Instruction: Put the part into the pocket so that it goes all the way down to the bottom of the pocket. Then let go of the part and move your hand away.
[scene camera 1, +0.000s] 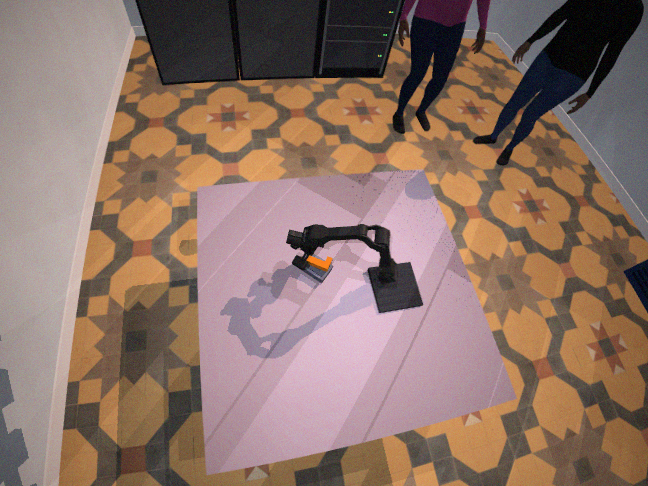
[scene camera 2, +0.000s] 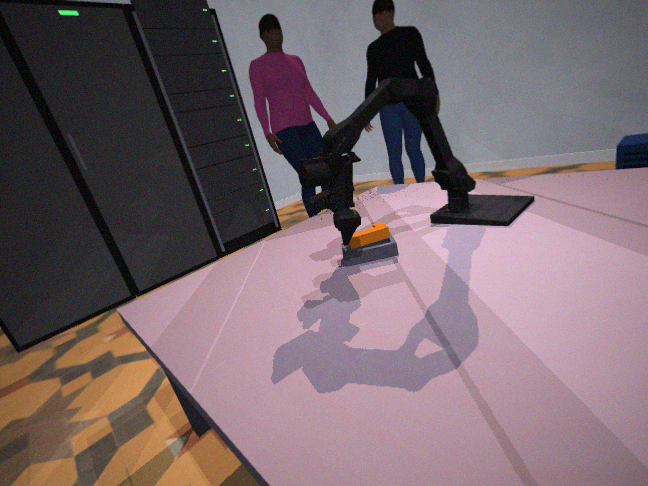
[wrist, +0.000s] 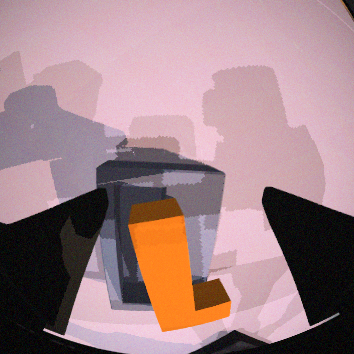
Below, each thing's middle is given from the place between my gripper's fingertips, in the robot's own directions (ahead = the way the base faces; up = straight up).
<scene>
I see my gripper 3 cm past the grey pocket block (wrist: 198, 189), 6 cm to the right of it and 4 cm above it. The rest, counted from my hand: orange part (wrist: 157, 230) 4 cm behind, 6 cm to the left, 1 cm below.
</scene>
